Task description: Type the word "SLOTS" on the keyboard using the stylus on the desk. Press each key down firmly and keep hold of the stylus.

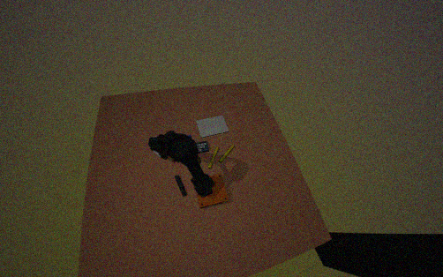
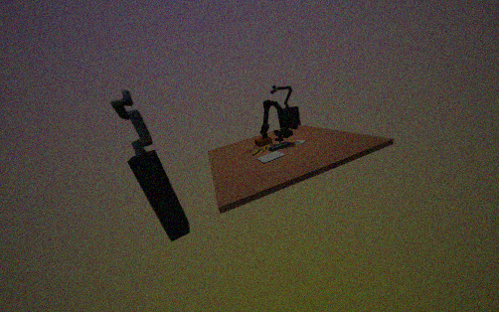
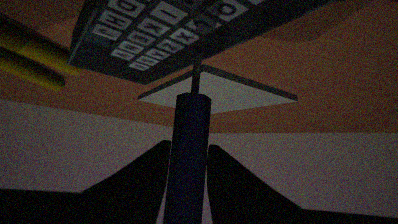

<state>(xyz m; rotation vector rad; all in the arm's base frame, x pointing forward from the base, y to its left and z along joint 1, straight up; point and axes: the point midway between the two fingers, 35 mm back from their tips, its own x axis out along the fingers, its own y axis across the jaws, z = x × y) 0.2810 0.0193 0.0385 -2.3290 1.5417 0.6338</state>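
My gripper tip is 7 cm above the O key and 2 cm to the right of it. The rest, counted from my gripper tip: L key (7 cm below); stylus tip (5 cm below); blue stylus (1 cm below).
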